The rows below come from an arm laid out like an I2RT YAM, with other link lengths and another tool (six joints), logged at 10 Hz.
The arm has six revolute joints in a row. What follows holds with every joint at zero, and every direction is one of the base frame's. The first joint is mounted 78.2 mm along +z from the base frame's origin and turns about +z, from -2.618 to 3.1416 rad. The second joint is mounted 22.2 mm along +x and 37.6 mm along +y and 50.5 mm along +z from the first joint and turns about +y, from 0 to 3.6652 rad. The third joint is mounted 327.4 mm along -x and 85.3 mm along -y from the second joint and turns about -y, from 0 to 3.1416 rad. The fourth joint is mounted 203.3 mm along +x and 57.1 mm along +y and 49.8 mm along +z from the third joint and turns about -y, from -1.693 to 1.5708 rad. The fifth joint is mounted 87.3 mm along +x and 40 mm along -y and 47.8 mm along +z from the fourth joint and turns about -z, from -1.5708 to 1.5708 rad. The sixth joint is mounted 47.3 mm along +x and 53.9 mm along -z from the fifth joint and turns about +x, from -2.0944 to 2.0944 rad. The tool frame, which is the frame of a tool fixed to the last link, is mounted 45 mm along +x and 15 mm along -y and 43 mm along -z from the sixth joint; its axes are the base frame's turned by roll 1.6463, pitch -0.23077 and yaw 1.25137 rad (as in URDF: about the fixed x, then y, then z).
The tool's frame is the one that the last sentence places.
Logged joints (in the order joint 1, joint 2, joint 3, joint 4, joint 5, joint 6), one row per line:
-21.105, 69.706, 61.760, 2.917, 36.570, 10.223
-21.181, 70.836, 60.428, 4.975, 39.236, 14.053
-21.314, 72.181, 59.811, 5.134, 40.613, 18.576
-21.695, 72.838, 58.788, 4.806, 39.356, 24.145
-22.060, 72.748, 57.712, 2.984, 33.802, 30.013
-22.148, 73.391, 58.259, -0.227, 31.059, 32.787
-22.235, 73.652, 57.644, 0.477, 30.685, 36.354
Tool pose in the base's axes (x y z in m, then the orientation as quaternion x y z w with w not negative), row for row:
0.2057, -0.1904, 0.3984, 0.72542, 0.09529, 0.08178, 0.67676
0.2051, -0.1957, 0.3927, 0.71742, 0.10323, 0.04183, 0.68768
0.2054, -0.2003, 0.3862, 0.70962, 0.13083, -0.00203, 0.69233
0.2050, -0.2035, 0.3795, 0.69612, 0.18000, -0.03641, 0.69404
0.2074, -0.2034, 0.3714, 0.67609, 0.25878, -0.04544, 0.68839
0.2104, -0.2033, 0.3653, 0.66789, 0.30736, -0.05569, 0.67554
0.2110, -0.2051, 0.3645, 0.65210, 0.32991, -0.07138, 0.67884
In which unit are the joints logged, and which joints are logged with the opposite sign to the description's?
The joints are logged in degrees. Opposite sign: joint 6.
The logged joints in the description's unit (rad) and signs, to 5 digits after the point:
-0.36835, 1.21660, 1.07792, 0.05091, 0.63827, -0.17843
-0.36968, 1.23632, 1.05467, 0.08683, 0.68480, -0.24527
-0.37200, 1.25980, 1.04390, 0.08961, 0.70883, -0.32421
-0.37865, 1.27126, 1.02604, 0.08388, 0.68689, -0.42141
-0.38502, 1.26969, 1.00726, 0.05208, 0.58996, -0.52383
-0.38656, 1.28091, 1.01681, -0.00396, 0.54208, -0.57224
-0.38807, 1.28547, 1.00608, 0.00833, 0.53555, -0.63450

